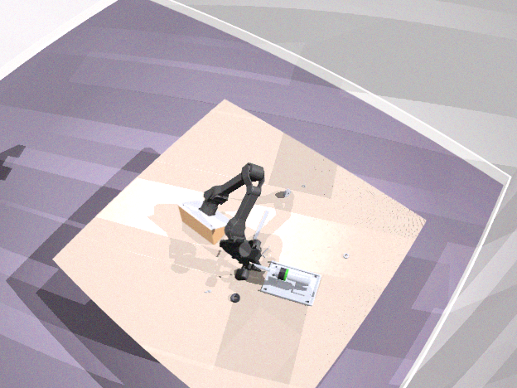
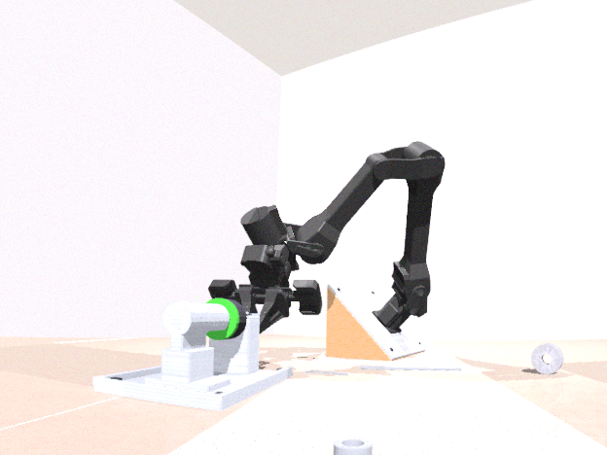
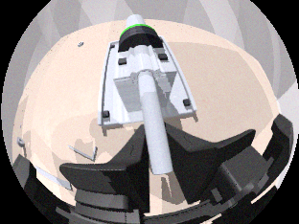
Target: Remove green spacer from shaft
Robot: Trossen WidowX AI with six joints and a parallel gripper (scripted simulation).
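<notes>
My gripper tip is 50 mm short of the grey shaft, 20 mm to the right of it and 20 mm below it. Also, from my gripper tip: green spacer: 100 mm ahead, 40 mm to the left, 20 mm above; dark spacer: 80 mm ahead, 30 mm to the left, 20 mm above.
</notes>
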